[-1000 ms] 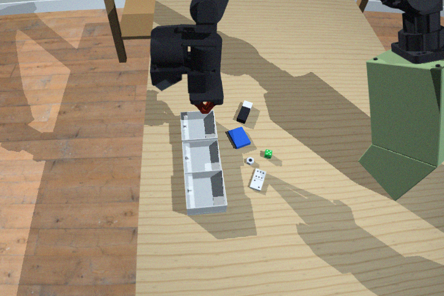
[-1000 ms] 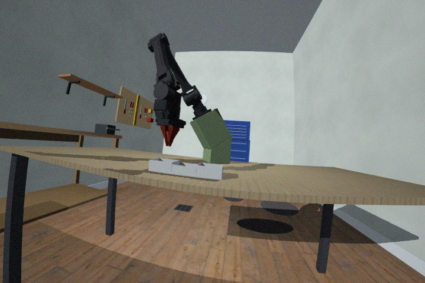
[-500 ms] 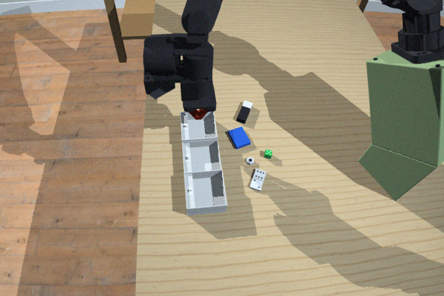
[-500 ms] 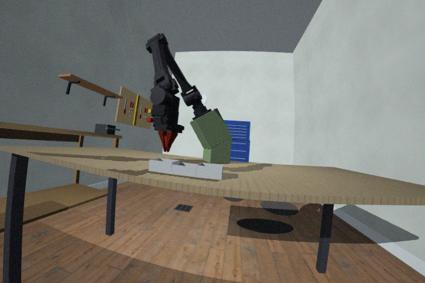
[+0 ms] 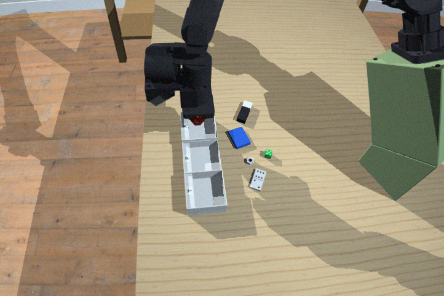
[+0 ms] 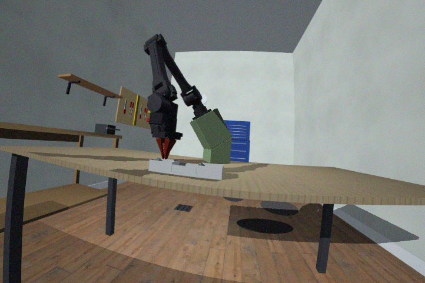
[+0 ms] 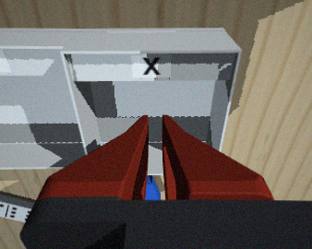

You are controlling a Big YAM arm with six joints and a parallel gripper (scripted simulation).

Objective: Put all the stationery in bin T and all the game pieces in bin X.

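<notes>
Now: hand 90 mm to the right of the grey bin tray, 30 mm above it and 10 mm past it. The rest, counted from my hand: hex nut 130 mm behind, 80 mm to the left, 50 mm below; black-and-white eraser 130 mm behind, 70 mm to the right, 40 mm below; flat blue block 100 mm behind, 50 mm below, 20 mm to the left.
</notes>
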